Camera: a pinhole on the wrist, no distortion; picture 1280 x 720 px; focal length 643.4 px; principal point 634.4 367.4 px. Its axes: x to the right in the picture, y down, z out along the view. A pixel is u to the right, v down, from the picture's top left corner.
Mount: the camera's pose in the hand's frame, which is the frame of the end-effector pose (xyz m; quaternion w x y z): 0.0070 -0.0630 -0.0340 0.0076 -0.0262 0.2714 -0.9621
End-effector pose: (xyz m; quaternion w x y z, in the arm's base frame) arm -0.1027 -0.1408 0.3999 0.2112 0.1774 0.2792 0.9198
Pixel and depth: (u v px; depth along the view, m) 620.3 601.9 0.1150
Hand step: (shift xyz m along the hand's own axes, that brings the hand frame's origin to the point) 0.0158 -0.1587 0.0419
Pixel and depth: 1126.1 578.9 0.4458
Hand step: -0.3088 -0.4304 0.2847
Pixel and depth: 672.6 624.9 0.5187
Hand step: 0.0046 -0.5115 0.3005
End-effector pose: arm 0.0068 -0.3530 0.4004 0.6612 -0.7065 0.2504 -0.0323
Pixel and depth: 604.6 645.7 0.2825
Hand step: 0.0355 -0.3142 0.1420
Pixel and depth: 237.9 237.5 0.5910
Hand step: 0.4028 -0.2592 0.5146
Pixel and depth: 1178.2 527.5 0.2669
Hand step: -0.2037 -0.2654 0.1689
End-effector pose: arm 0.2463 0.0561 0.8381 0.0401 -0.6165 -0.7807 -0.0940
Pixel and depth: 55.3 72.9 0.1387
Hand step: 0.1392 -0.0776 0.1115
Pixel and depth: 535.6 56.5 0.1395
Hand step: 0.0360 -0.0777 0.1190
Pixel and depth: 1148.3 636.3 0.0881
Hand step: -0.0584 -0.1424 0.0250
